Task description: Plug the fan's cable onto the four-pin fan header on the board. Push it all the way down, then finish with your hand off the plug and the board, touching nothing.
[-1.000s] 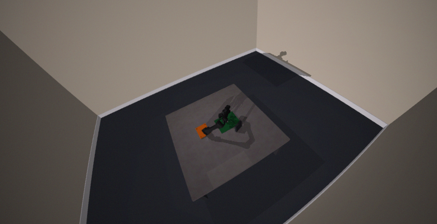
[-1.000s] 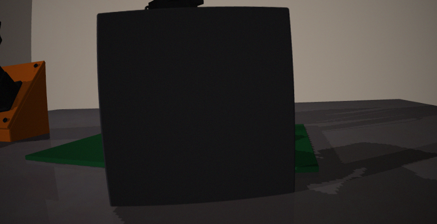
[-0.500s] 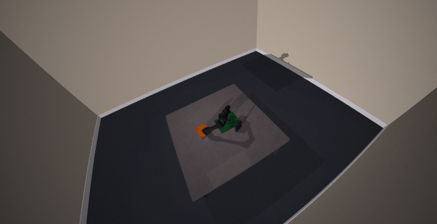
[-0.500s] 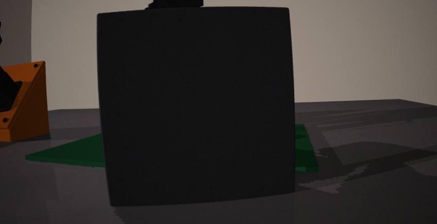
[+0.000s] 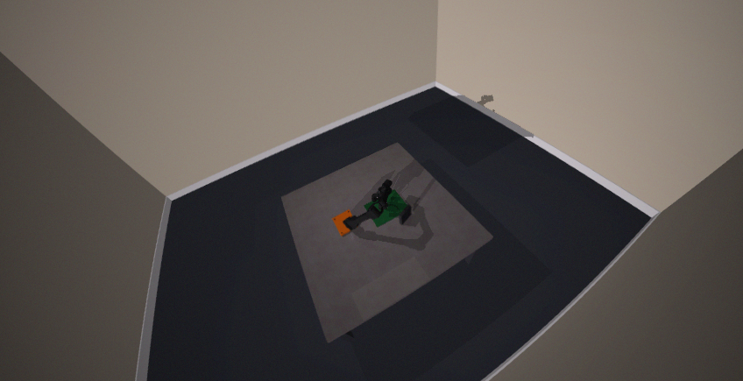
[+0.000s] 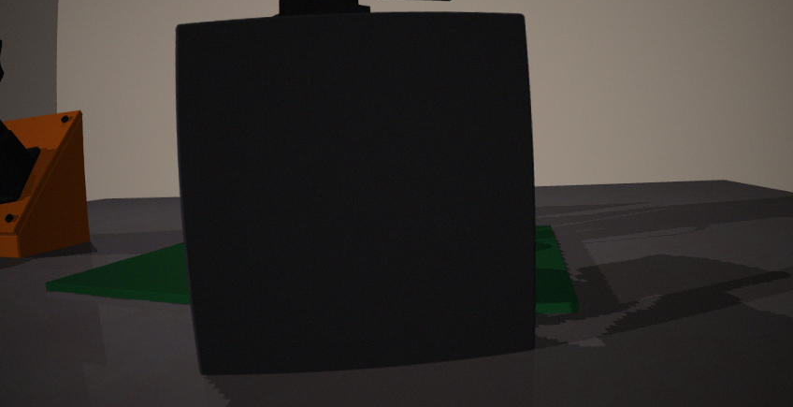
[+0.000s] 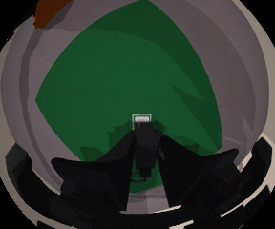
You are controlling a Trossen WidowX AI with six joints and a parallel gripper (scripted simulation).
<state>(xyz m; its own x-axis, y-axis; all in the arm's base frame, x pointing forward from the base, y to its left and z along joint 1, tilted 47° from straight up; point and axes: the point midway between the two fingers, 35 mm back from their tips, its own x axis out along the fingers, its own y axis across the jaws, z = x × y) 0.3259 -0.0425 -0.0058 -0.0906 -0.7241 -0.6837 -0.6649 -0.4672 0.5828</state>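
The four-pin fan header lies 1 cm ahead of my gripper tip, 1 cm to the right of it and 3 cm below it. Also, from my gripper tip: green board (1 cm to the right, 4 cm below); then dark fan plug (1 cm ahead, 1 cm to the right, 1 cm above); then black fan (5 cm ahead, 18 cm to the right, 3 cm above).
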